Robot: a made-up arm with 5 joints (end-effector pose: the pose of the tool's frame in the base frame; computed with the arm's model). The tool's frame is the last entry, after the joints. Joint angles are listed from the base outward.
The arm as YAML. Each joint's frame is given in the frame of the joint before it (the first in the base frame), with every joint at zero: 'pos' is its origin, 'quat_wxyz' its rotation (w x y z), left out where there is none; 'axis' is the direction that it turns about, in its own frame. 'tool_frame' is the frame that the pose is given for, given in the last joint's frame.
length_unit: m
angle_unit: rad
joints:
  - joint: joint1
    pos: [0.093, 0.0, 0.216]
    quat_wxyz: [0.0, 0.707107, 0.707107, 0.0]
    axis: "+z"
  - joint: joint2
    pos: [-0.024, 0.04, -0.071]
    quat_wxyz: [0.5, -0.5, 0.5, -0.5]
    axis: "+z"
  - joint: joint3
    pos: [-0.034, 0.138, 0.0]
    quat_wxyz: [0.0, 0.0, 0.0, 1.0]
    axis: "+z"
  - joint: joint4
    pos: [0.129, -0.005, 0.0]
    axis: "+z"
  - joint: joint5
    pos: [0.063, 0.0, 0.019]
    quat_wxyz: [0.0, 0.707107, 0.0, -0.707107]
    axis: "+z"
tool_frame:
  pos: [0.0, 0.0, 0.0]
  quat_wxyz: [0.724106, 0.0, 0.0, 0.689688]
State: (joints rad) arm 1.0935 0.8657 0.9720 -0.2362 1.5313
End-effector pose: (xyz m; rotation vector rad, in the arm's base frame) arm 0.1510 -0.1231 0.1618 0.0297 0.0086 0.3891
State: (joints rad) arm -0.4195 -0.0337 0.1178 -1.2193 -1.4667
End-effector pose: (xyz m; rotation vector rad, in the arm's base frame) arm 0.3004 0.0870 0.4773 2.2664 -1.5617 -0.3173
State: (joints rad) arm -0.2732 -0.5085 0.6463 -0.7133 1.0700
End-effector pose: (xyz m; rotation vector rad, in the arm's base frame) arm 0.2714 0.0448 0.4456 -0.8196 -2.0879 0.7348
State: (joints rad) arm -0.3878 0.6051 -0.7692 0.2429 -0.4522
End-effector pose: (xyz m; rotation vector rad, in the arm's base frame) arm 0.4057 0.1223 0.4022 0.6416 -1.3477 -0.0913
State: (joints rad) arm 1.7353 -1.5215 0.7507 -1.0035 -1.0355
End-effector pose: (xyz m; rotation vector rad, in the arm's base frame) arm 0.0913 0.0204 0.4829 0.9894 2.9309 -0.3118
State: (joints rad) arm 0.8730 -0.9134 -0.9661 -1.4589 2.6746
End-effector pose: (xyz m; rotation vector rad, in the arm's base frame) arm -0.0099 0.1149 0.5073 1.5129 -0.2732 1.4402
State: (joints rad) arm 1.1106 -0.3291 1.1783 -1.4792 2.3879
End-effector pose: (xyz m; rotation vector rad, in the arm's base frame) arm 0.1629 -0.1522 0.3722 -2.2595 0.3510 0.6701
